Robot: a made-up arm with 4 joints. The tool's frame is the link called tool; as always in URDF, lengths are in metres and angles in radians. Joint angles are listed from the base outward. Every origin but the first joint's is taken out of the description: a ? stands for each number. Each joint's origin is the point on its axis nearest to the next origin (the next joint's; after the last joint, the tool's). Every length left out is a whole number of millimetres.
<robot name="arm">
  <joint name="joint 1" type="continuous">
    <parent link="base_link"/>
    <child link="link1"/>
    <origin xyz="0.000 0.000 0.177" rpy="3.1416 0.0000 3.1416"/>
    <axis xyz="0 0 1"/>
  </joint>
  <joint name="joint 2" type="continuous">
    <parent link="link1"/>
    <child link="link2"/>
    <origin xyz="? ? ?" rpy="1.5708 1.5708 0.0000"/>
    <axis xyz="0 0 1"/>
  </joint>
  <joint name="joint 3" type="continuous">
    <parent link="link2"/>
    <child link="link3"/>
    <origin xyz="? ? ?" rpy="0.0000 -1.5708 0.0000"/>
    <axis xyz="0 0 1"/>
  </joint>
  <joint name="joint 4" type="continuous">
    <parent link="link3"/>
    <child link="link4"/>
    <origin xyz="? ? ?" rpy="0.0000 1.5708 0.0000"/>
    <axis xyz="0 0 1"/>
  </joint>
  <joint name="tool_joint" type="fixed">
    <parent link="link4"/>
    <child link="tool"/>
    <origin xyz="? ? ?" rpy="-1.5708 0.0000 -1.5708"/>
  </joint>
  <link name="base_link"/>
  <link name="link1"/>
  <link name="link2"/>
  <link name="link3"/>
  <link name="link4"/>
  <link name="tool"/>
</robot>
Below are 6 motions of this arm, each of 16 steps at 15 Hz.
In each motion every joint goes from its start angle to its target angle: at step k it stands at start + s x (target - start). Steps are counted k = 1, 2, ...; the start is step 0. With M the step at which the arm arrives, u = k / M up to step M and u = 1 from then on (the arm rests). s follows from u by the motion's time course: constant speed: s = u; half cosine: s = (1 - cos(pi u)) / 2; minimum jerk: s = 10 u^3 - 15 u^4 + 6 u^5.
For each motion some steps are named. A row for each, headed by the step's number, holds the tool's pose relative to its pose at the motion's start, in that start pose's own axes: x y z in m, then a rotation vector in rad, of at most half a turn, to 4 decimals.
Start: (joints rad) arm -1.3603 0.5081 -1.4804 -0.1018
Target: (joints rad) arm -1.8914 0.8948 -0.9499 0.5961
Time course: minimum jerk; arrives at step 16
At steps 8, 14, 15, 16:
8: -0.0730 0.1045 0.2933 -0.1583 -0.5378 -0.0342
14: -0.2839 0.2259 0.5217 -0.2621 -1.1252 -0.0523
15: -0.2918 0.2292 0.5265 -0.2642 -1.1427 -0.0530
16: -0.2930 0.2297 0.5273 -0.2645 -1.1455 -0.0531

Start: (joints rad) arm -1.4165 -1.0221 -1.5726 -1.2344
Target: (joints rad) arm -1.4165 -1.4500 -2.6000 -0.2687
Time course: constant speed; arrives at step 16
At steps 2, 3, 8, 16:
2: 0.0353 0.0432 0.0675 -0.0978 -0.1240 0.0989
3: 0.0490 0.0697 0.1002 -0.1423 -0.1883 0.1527
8: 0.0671 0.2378 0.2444 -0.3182 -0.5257 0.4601
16: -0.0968 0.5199 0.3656 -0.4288 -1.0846 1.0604

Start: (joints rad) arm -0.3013 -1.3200 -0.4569 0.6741
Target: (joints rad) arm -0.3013 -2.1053 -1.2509 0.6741
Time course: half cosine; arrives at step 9
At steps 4, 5, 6, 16:
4: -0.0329 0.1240 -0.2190 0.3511 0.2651 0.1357
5: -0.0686 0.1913 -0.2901 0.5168 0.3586 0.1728
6: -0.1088 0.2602 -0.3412 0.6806 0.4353 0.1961
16: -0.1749 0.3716 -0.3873 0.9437 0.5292 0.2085

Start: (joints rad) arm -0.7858 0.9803 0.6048 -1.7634
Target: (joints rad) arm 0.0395 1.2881 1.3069 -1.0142
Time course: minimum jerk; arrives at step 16
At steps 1, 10, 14, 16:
1: 0.0004 -0.0001 0.0005 0.0027 -0.0031 -0.0004
10: 0.0485 -0.0982 0.1289 0.7824 -1.0694 -0.2573
14: 0.0422 -0.1481 0.1384 1.0195 -1.4633 -0.4044
16: 0.0419 -0.1509 0.1383 1.0336 -1.4877 -0.4142

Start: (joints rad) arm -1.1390 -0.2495 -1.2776 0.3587
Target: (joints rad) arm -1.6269 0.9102 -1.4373 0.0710
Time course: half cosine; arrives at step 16
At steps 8, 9, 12, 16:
8: 0.0840 0.3424 0.1510 -0.4420 -0.0157 0.4686
9: 0.0795 0.4179 0.1760 -0.5324 -0.0323 0.5508
12: 0.0322 0.6165 0.2336 -0.7753 -0.1008 0.7453
16: -0.0174 0.7254 0.2615 -0.9171 -0.1577 0.8400

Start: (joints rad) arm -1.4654 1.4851 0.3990 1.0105
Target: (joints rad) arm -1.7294 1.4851 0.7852 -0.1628
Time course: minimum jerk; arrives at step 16
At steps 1, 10, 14, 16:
1: -0.0002 -0.0004 -0.0006 -0.0004 0.0028 -0.0009
10: -0.1973 -0.1016 -0.1231 -0.0087 0.9415 -0.3213
14: -0.3077 -0.1057 -0.1177 0.0504 1.2812 -0.4435
16: -0.3147 -0.1051 -0.1163 0.0553 1.3022 -0.4510

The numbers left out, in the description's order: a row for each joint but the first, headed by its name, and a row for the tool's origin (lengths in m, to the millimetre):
joint 2: 0.010 0.442 0.000
joint 3: 0.023 -0.079 0.000
joint 4: 0.334 -0.112 0.000
tool: -0.040 -0.291 0.000

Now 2 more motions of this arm.
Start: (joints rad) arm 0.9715 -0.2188 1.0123 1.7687
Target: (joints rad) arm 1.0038 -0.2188 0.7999 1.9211
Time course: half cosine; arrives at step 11
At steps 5, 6, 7, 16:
5: -0.0035 0.0108 -0.0109 0.0751 -0.0628 -0.0194
6: -0.0049 0.0142 -0.0144 0.0998 -0.0837 -0.0270
7: -0.0064 0.0174 -0.0177 0.1233 -0.1037 -0.0348
16: -0.0100 0.0237 -0.0247 0.1731 -0.1465 -0.0532

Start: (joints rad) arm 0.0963 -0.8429 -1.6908 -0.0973
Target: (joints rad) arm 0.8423 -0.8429 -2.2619 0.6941
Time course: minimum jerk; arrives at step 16
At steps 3, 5, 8, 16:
3: -0.0021 -0.0090 0.0350 -0.0039 -0.0655 0.0034
5: -0.0177 -0.0319 0.1298 -0.0175 -0.2412 0.0130
8: -0.1136 -0.0752 0.3527 -0.0693 -0.6637 0.0433
16: -0.3986 -0.0907 0.6222 -0.2020 -1.2943 0.1290

